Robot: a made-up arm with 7 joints.
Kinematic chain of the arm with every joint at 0, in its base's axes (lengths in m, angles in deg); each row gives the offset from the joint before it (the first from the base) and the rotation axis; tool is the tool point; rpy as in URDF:
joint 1: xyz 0 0 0.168 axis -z
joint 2: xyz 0 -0.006 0.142 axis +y
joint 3: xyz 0 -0.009 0.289 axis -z
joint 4: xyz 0 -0.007 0.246 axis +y
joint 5: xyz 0 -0.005 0.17 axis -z
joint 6: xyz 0 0 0.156 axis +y
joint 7: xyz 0 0 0.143 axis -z
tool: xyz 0 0 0 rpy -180 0 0
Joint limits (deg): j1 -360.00..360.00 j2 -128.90..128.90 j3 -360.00..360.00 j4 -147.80..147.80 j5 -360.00..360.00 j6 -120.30..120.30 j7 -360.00..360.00
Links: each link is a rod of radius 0.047 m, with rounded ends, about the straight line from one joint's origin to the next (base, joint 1, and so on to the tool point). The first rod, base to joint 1, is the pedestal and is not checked.
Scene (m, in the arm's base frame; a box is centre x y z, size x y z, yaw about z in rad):
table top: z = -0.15
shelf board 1: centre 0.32 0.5 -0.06 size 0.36 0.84 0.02 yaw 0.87
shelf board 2: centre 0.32 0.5 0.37 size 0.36 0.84 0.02 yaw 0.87
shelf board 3: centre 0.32 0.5 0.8 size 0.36 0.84 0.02 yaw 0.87
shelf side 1: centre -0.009 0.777 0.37 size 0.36 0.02 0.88 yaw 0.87
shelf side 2: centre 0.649 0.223 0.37 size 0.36 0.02 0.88 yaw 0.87
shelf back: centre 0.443 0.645 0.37 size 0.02 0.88 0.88 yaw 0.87
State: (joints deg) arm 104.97 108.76 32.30 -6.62 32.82 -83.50 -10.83
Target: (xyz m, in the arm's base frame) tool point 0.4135 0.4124 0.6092
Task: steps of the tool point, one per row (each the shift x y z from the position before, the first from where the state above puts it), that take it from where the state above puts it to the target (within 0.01 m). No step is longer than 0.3 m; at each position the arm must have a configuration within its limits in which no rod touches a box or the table.
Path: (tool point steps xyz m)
1: -0.1605 -0.0004 0.0364
2: -0.1829 0.0545 0.0632
3: -0.1746 0.1216 0.0953
4: -0.1270 0.1873 0.1232
5: -0.0428 0.2332 0.1362
6: 0.0626 0.2410 0.1260
7: 0.1632 0.2030 0.0907
8: 0.2298 0.1251 0.0352
9: 0.2418 0.0278 -0.0276
10: 0.1950 -0.0595 -0.0824
11: 0.1055 -0.1101 -0.1137
12: 0.0783 0.0796 0.0109
13: 0.0653 0.0830 -0.0013
14: 0.0585 0.0769 -0.0096

